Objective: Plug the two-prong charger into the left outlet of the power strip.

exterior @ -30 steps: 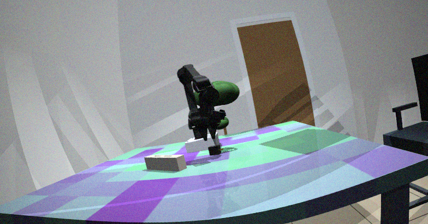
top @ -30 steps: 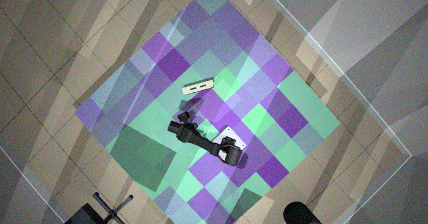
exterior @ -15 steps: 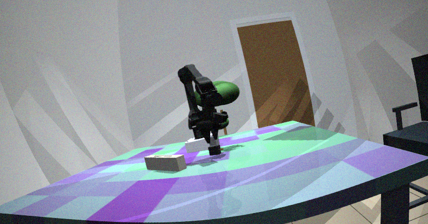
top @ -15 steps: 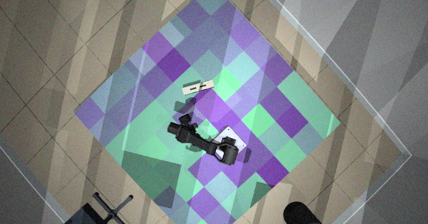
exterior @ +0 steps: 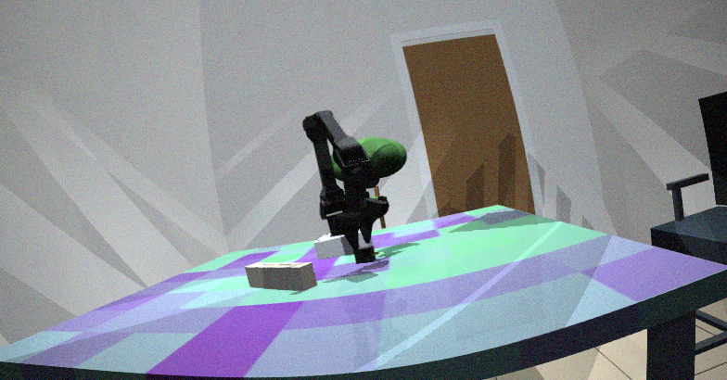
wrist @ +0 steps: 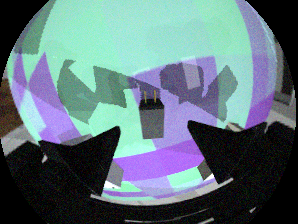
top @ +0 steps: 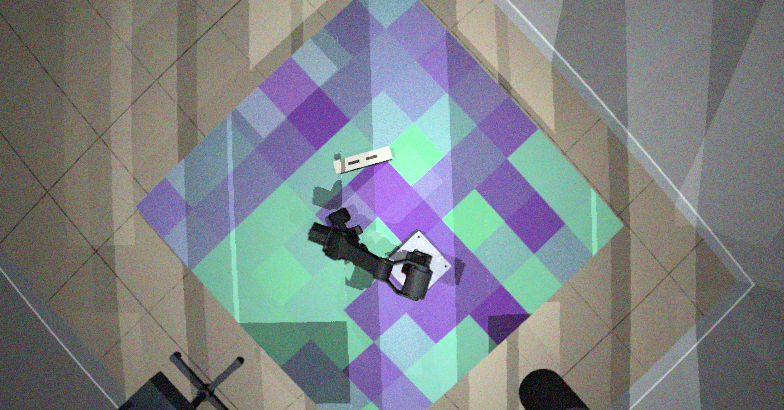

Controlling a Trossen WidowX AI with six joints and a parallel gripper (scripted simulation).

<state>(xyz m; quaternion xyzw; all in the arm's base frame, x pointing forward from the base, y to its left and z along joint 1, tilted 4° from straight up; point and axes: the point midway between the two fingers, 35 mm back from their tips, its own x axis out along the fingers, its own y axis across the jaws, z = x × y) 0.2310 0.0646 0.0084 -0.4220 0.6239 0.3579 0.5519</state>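
My gripper tip is now 20 mm to the right of the charger and 20 mm above it.
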